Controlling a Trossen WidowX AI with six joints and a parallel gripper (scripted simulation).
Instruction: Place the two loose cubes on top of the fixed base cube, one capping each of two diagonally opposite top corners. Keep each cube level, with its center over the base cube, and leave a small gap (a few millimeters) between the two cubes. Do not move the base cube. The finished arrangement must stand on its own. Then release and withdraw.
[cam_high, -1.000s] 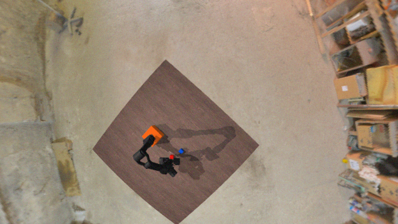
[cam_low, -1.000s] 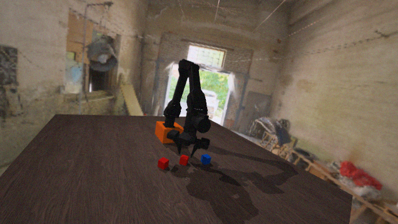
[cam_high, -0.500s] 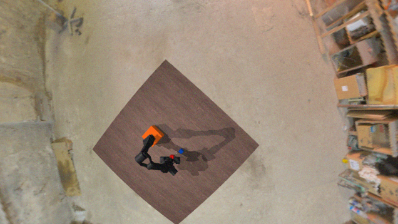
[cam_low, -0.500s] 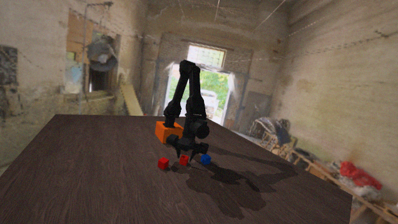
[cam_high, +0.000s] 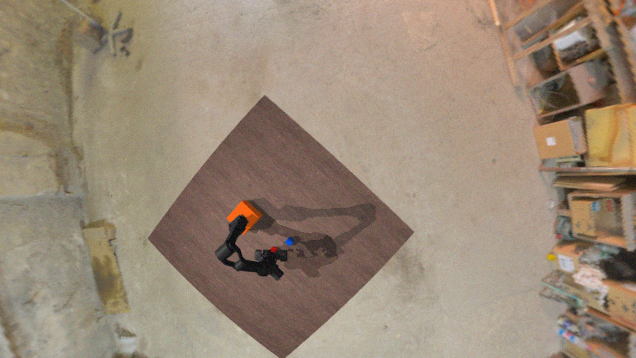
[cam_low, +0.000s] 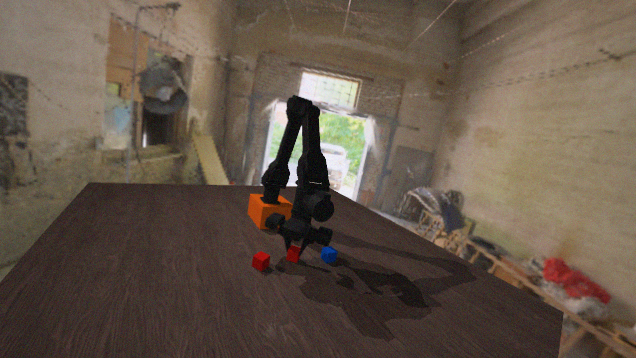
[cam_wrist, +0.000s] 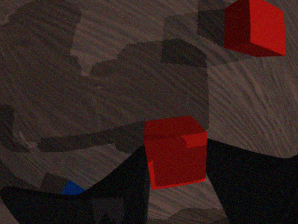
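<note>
Now: the blue cube 2 cm ahead of my gripper tip and 11 cm to the left of it.
</note>
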